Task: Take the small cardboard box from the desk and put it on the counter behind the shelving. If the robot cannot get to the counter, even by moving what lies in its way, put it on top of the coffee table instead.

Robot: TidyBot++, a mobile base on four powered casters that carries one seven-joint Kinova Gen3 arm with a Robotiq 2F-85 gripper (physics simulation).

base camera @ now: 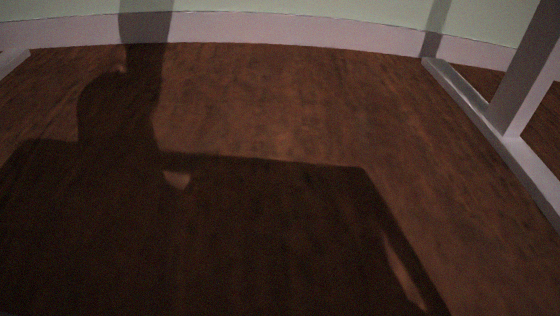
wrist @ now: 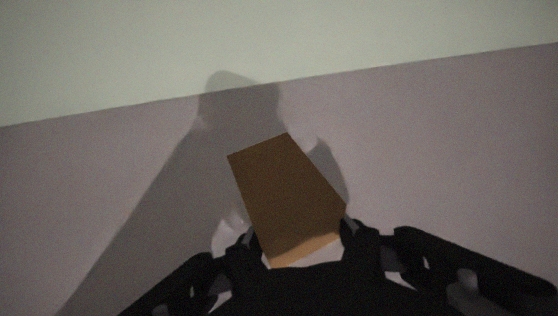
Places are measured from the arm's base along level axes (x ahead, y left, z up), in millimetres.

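Pixels of known places: gripper, fingertip midpoint: (wrist: 299, 232).
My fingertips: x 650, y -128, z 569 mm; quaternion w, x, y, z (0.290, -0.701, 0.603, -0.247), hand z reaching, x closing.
Note:
Behind a point stands the place of what it marks.
The small cardboard box (wrist: 285, 192) @(z 603, x 663, y -121 mm) is brown and sits between my fingers in the wrist view, turned at a slant. My gripper (wrist: 299, 232) @(z 569, x 650, y -128 mm) is shut on its near part, with one finger against each side. Under and around the box is the pale pinkish-grey desk top (wrist: 450, 150) @(z 553, x 748, y -287 mm). Whether the box still touches the desk top cannot be told. The box and gripper do not show in the base camera view. The counter, the shelving and the coffee table do not show in either view.
In the base camera view a grey-white metal foot bar (base camera: 537, 175) with an upright post (base camera: 525, 85) @(z -252, x 596, y -479 mm) stands at the right. The end of another pale bar (base camera: 12, 62) @(z -378, x 746, y 725 mm) shows at the far left. A green wall (base camera: 300, 15) @(z -307, x 969, y -40 mm) with a pale baseboard (base camera: 300, 37) @(z -372, x 968, y -48 mm) crosses ahead, beyond the brown wooden floor (base camera: 300, 110) @(z -397, x 623, y -45 mm).

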